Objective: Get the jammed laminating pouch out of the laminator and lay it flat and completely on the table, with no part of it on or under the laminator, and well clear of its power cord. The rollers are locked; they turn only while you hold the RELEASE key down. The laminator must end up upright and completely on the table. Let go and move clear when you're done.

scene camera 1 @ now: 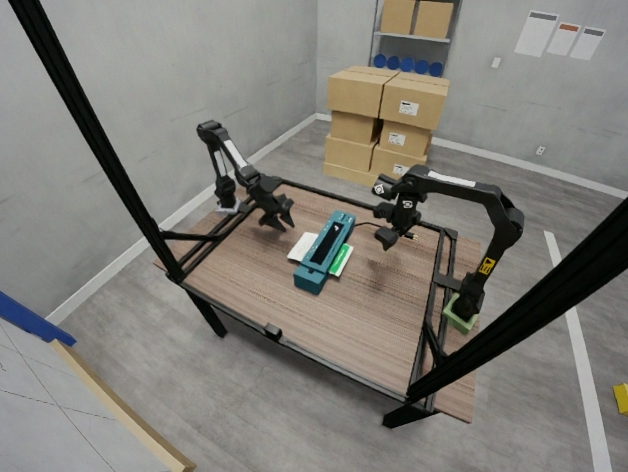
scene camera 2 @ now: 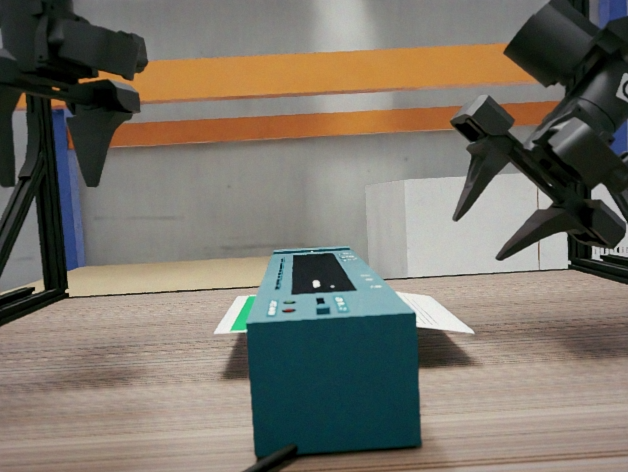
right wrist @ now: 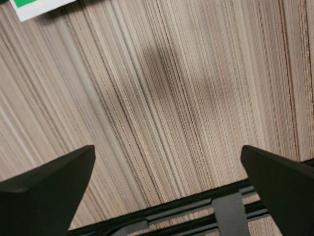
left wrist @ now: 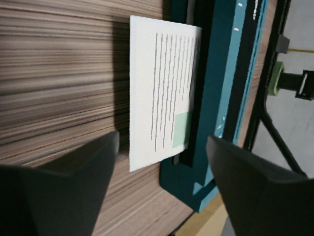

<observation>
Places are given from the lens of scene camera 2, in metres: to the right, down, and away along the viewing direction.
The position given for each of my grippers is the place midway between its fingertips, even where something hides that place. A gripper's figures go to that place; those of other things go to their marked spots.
my left gripper (scene camera 2: 475, 240): 0.16, 0.00, 0.49
my right gripper (scene camera 2: 54, 187): -0.23, -0.04, 0.45
teal laminator (scene camera 2: 332, 349): 0.01, 0.06, 0.29
</observation>
